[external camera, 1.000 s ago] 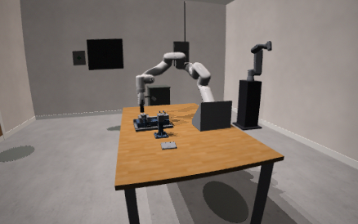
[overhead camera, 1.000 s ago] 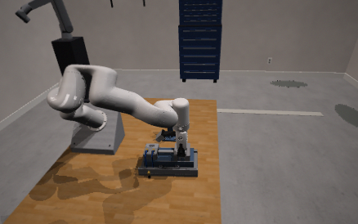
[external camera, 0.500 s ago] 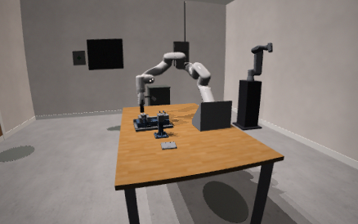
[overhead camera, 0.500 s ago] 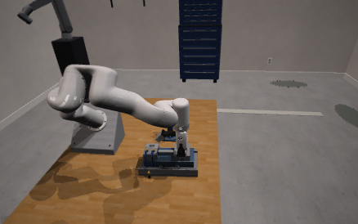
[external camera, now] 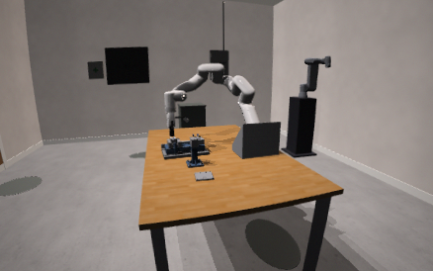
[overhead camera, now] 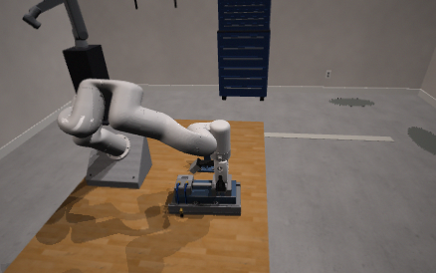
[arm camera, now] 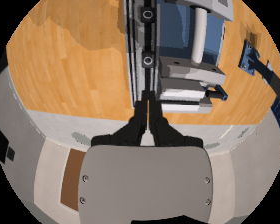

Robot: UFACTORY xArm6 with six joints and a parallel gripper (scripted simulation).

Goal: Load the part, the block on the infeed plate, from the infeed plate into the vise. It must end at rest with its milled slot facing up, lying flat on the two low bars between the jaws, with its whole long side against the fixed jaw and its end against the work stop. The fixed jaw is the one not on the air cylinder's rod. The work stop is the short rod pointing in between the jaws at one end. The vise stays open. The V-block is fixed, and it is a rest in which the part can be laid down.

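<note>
Right now the part is 5 cm to the left of my hand, 3 cm below it and 1 cm behind it. The rest, counted from my hand: air cylinder (17 cm behind, 5 cm below, 4 cm to the left); then air cylinder rod (9 cm behind, 5 cm to the left, 5 cm below).
</note>
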